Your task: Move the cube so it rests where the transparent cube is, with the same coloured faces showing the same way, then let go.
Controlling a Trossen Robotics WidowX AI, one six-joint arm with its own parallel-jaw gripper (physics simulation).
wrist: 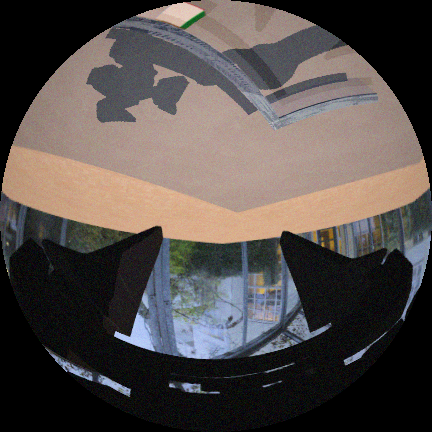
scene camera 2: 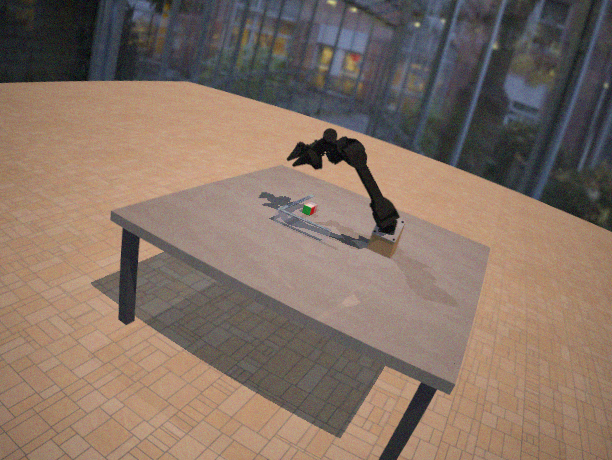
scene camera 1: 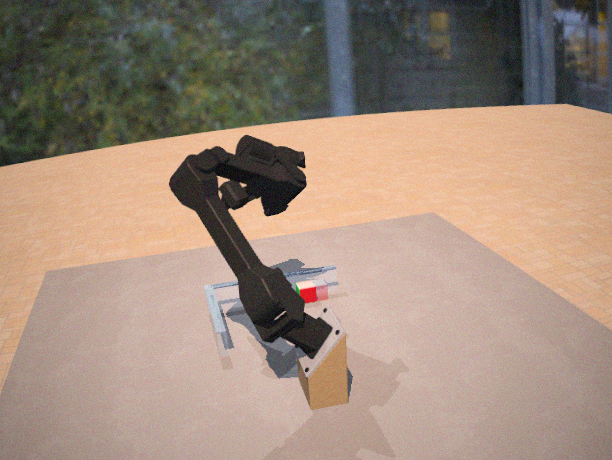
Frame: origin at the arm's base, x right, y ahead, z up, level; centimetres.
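Seen in the pictures: gripper, between the fingertips: (wrist: 223, 235) (scene camera 2: 289, 162); arm's base, origin of its link: (scene camera 2: 387, 226) (scene camera 1: 316, 338).
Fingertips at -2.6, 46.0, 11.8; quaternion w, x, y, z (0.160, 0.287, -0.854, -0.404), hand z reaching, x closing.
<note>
Offsets run from my fingertips to a thing's middle, as dx, dy, dz. Level surfaces: height alone.
The cube {+13.4, -8.9, -21.2} (scene camera 1: 307, 293) (scene camera 2: 309, 209) (wrist: 181, 14) rests on the table. It shows a pale top, a red face and a green face; in the wrist view it is cut off at the upper edge. The transparent cube {+16.2, -9.1, -21.2} (scene camera 1: 322, 290) is pale with a reddish side. It stands right beside the cube, to its right in scene camera 1, touching or overlapping it; I cannot tell which. My gripper (scene camera 2: 291, 162) (wrist: 223, 235) is open and empty, high above the table and well away from the cube. The fingers point outward, roughly level.
A see-through, bluish L-shaped bar frame {+5.2, -16.1, -20.2} (scene camera 1: 215, 310) (scene camera 2: 305, 220) (wrist: 325, 107) lies close by the cube, with shadows around it. The arm stands on a wooden wedge base (scene camera 1: 328, 375) (scene camera 2: 384, 245) on the grey-brown table {dz -23.2} (scene camera 1: 450, 375) (scene camera 2: 225, 240) (wrist: 200, 165).
</note>
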